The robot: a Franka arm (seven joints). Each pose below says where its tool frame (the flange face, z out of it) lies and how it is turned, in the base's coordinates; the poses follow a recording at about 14 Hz.
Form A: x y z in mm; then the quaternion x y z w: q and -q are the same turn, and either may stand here.
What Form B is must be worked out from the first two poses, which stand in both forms.
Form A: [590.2, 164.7, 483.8, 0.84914, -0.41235, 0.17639, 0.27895]
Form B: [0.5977, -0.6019, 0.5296, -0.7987, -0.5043, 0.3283, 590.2, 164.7, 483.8]
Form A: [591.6, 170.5, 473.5, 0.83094, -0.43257, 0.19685, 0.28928]
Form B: [0.5483, -0.6050, 0.5774, -0.8328, -0.4584, 0.3104, 591.6, 170.5, 473.5]
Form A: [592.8, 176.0, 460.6, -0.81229, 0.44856, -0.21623, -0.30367]
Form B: [0.5041, -0.5974, 0.6237, -0.8601, -0.4132, 0.2994, 592.8, 176.0, 460.6]
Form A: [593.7, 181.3, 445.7, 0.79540, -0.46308, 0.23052, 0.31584]
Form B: [0.4648, -0.5911, 0.6592, -0.8823, -0.3716, 0.2889, 593.7, 181.3, 445.7]
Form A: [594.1, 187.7, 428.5, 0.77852, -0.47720, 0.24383, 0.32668]
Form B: [0.4256, -0.5837, 0.6914, -0.9023, -0.3311, 0.2759, 594.1, 187.7, 428.5]
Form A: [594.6, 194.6, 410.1, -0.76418, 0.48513, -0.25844, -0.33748]
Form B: [0.3957, -0.5670, 0.7224, -0.9159, -0.3015, 0.2650, 594.6, 194.6, 410.1]
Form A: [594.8, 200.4, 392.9, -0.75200, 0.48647, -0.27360, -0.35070]
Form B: [0.3770, -0.5397, 0.7527, -0.9235, -0.2807, 0.2613, 594.8, 200.4, 392.9]
